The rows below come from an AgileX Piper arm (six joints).
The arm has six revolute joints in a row. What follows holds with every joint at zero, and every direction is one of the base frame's. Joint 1 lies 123.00 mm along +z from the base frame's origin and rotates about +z. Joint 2 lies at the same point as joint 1 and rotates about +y. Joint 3 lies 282.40 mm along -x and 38.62 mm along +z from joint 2 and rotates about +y. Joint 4 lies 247.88 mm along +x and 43.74 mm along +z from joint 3 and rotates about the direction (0.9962, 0, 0.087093). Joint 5 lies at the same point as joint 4 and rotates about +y. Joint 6 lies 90.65 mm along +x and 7.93 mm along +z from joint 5 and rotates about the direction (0.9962, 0, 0.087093). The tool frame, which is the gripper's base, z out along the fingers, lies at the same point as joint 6; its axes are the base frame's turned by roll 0.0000, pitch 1.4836 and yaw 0.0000 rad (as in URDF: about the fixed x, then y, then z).
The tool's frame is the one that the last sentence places.
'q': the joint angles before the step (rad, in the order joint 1, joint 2, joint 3, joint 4, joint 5, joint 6). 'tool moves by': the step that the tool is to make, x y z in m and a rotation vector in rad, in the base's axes. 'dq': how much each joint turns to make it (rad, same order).
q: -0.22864 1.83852 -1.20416 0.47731 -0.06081 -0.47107
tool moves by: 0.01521 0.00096 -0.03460 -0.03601 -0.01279 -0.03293
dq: 0.02387 0.10558 -0.00001 0.00425 -0.14168 0.00108
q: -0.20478 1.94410 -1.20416 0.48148 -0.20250 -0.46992
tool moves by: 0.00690 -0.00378 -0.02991 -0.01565 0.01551 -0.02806
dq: 0.00201 0.08232 -0.00078 0.00005 -0.07778 0.00512
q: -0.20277 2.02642 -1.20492 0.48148 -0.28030 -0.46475
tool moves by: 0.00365 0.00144 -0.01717 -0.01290 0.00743 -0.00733
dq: 0.00915 0.04693 -0.00001 0.00005 -0.04741 0.00108
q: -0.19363 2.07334 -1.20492 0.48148 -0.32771 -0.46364
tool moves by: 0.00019 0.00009 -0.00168 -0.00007 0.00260 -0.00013
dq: 0.00044 0.00410 -0.00002 -0.00001 -0.00174 0.00001
